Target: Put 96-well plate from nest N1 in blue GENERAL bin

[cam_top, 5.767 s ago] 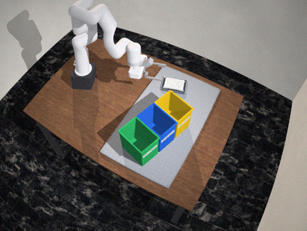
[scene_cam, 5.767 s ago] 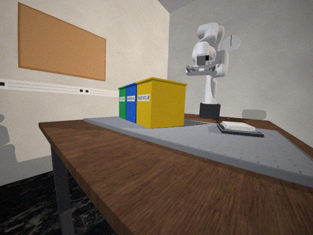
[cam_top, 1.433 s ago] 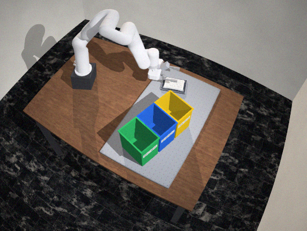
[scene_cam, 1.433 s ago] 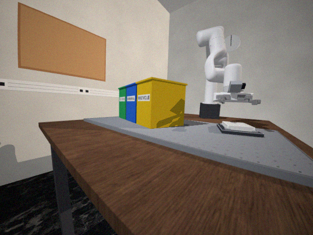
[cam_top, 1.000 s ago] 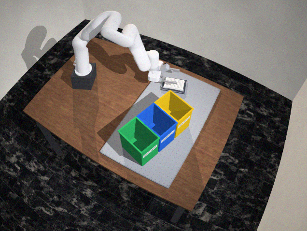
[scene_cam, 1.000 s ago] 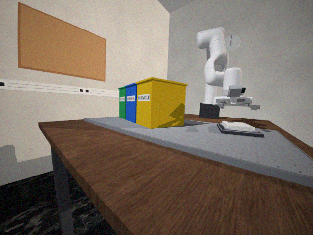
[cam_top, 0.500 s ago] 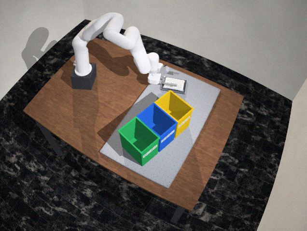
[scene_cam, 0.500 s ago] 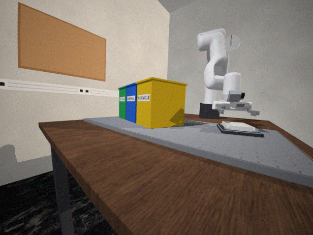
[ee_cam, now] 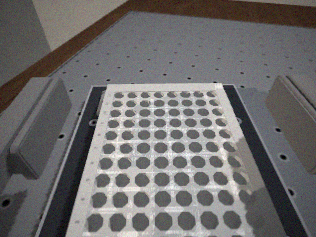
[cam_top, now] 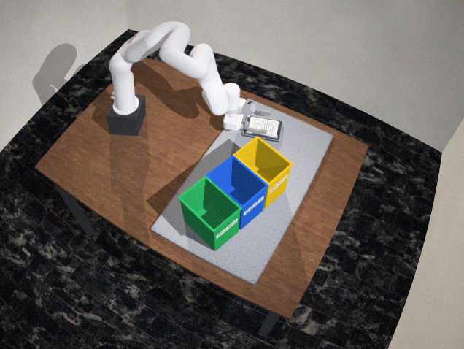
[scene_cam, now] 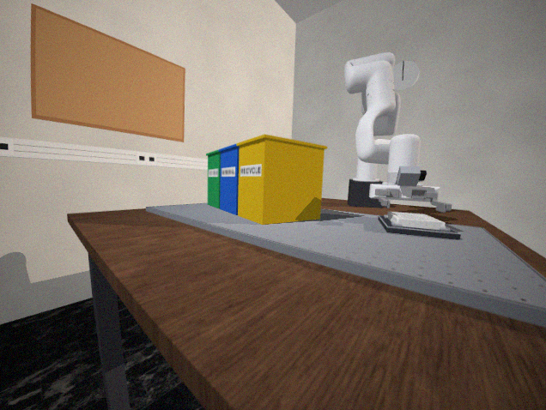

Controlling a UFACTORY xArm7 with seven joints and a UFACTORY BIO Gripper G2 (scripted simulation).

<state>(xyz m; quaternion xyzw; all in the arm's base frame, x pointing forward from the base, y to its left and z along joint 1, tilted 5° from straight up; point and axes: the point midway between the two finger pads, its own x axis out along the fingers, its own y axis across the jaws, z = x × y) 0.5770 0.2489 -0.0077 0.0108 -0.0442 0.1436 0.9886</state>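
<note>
The white 96-well plate lies 3 cm below my hand. Also, from my hand: blue general bin: 40 cm to the right, 8 cm ahead, 4 cm above; yellow recycle bin: 28 cm to the right, 12 cm ahead, 4 cm above; dark plate nest N1: 4 cm below.
</note>
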